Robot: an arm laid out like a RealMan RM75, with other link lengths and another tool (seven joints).
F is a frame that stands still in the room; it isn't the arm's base.
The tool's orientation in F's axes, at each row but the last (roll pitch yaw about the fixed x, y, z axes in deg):
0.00 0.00 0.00
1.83 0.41 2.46
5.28 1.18 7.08
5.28 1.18 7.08
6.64 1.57 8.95
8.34 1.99 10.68
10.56 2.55 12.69
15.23 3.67 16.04
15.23 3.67 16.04
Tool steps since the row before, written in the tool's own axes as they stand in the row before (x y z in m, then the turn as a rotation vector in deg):
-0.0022 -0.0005 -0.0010 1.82 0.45 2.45
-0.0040 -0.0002 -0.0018 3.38 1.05 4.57
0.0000 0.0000 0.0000 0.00 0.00 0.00
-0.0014 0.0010 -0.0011 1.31 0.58 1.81
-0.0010 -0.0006 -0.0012 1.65 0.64 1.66
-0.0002 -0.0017 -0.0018 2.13 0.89 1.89
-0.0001 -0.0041 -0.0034 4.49 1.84 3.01
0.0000 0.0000 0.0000 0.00 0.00 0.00
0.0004 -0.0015 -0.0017 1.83 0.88 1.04
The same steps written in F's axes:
-0.0022 -0.0005 -0.0010 1.82 0.45 2.45
-0.0040 -0.0003 -0.0018 3.37 1.05 4.58
0.0000 0.0000 0.0000 0.00 0.00 0.00
-0.0015 0.0009 -0.0010 1.29 0.57 1.83
-0.0010 -0.0006 -0.0012 1.61 0.70 1.68
0.0000 -0.0014 -0.0020 2.05 1.00 1.92
0.0005 -0.0034 -0.0041 4.24 2.24 3.09
0.0000 0.0000 0.0000 0.00 0.00 0.00
0.0005 -0.0009 -0.0021 1.67 1.08 1.11

